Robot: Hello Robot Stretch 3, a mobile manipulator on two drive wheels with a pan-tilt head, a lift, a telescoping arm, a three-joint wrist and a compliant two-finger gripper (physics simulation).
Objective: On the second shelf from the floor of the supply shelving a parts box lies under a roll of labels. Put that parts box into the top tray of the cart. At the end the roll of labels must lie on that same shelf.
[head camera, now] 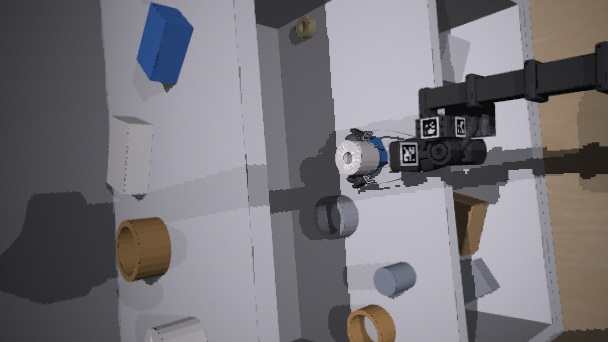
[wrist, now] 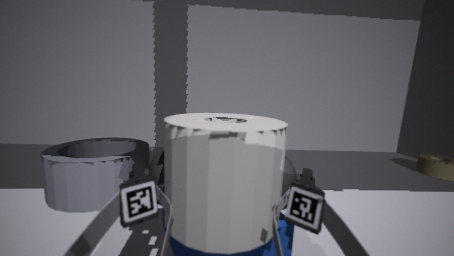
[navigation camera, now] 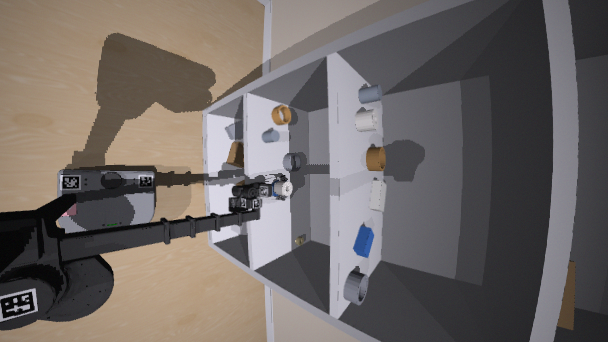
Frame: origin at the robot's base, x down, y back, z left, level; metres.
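Seen in the pictures: gripper, fingertip midpoint: point(head camera: 348, 159) point(navigation camera: 286, 187); robot's base, link origin: point(navigation camera: 111, 179).
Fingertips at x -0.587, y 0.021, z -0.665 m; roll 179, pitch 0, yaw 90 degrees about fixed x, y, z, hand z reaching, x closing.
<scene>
Pixels of each thing's top centre, then the offset from my fingertips to it. Level surfaces: height alone.
- blue parts box, top centre: point(wrist: 218, 198) point(head camera: 359, 159) dx +0.013, dy -0.002, dz +0.021 m
- second shelf, surface height: dx +0.054 m
- grey ring, top centre: point(wrist: 100, 147) point(head camera: 328, 218) point(navigation camera: 295, 162) dx +0.005, dy -0.134, dz -0.072 m
- grey cylinder, top centre: point(head camera: 384, 281) point(navigation camera: 275, 135) dx -0.017, dy -0.248, dz +0.098 m
- orange ring, top centre: point(head camera: 363, 333) point(navigation camera: 284, 114) dx +0.003, dy -0.374, dz +0.021 m
- small tan ring, top centre: point(wrist: 440, 158) point(head camera: 302, 26) dx +0.028, dy +0.338, dz -0.161 m
The white roll of labels point(head camera: 364, 158) point(navigation camera: 285, 189) point(wrist: 225, 185) stands upright on the blue parts box point(head camera: 382, 153) point(wrist: 287, 232), which is largely hidden behind and below the roll. They are on the second shelf point(head camera: 390, 75) point(navigation camera: 270, 240) point(wrist: 22, 225) of the supply shelving. My gripper point(head camera: 361, 158) point(navigation camera: 282, 189) point(wrist: 222, 170) has a fingertip against each side of the roll and is shut on it. I cannot tell whether the roll is lifted off the box. The cart does not show clearly in these views.
A grey ring point(head camera: 350, 217) point(wrist: 82, 185) stands close beside one fingertip. Farther along are a grey cylinder point(head camera: 402, 277) and an orange ring point(head camera: 389, 327). A small tan ring point(head camera: 312, 27) point(wrist: 439, 169) lies on the other side. The shelf above point(head camera: 210, 125) carries several objects.
</scene>
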